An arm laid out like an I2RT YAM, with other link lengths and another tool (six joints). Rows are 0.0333 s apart.
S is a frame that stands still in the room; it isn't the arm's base.
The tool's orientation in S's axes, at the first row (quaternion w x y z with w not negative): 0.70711, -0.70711, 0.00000, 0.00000
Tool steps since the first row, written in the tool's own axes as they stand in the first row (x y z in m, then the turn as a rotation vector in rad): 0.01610, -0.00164, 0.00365, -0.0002, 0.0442, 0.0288; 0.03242, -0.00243, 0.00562, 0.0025, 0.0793, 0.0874; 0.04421, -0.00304, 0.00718, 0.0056, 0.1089, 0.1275; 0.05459, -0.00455, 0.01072, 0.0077, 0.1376, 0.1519; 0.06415, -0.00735, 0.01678, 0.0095, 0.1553, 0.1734; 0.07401, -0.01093, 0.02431, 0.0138, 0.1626, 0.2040; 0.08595, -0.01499, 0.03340, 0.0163, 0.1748, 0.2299
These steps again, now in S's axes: 0.01610, 0.00365, 0.00164, -0.0002, 0.0288, -0.0442; 0.03242, 0.00562, 0.00243, 0.0025, 0.0874, -0.0793; 0.04421, 0.00718, 0.00304, 0.0056, 0.1275, -0.1089; 0.05459, 0.01072, 0.00455, 0.0077, 0.1519, -0.1376; 0.06415, 0.01678, 0.00735, 0.0095, 0.1734, -0.1553; 0.07401, 0.02431, 0.01093, 0.0138, 0.2040, -0.1626; 0.08595, 0.03340, 0.01499, 0.0163, 0.2299, -0.1748
